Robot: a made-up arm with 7 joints.
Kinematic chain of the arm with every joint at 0, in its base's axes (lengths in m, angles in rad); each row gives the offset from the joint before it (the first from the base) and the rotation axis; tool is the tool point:
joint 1: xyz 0 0 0.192 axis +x
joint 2: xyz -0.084 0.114 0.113 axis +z
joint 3: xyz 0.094 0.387 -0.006 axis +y
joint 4: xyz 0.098 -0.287 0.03 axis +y
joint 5: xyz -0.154 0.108 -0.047 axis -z
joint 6: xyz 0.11 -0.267 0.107 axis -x
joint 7: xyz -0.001 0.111 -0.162 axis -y
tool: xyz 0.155 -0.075 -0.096
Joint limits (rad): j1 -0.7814..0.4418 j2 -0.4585..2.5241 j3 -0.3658..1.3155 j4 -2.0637..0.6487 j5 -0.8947..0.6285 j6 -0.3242..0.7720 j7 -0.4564..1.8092
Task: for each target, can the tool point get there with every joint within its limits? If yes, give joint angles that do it. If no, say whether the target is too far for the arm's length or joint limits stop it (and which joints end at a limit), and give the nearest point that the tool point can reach.
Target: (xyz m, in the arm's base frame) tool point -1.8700 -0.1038 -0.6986
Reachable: no: too far | nearest point -0.5907 0.1371 -0.0952 | short by 1.435 m
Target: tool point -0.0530 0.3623 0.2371
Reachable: yes | joints -0.2233 1.8568 -0.2080 0.3597 0.3446 -0.1023 0.9484
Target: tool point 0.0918 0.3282 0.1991
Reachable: yes | joints -0.6608 0.8200 -0.0333 -0.7145 -0.0233 0.5934 1.4906
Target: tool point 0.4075 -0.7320 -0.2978
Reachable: no: joint limits stop it (at a limit: joint 1, joint 2, joint 4, joint 5, joint 6, joint 7) | nearest point 0.2203 -0.3175 0.0307 | short by 0.561 m
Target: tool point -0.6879 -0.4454 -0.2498
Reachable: no: joint limits stop it (at a limit: joint 1, joint 2, joint 3, joint 5) | nearest point -0.4210 -0.1202 -0.1199 | short by 0.440 m
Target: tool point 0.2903 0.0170 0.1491
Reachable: yes | joints -0.6401 0.0010 0.2574 -0.4724 -0.0708 0.3125 0.1707
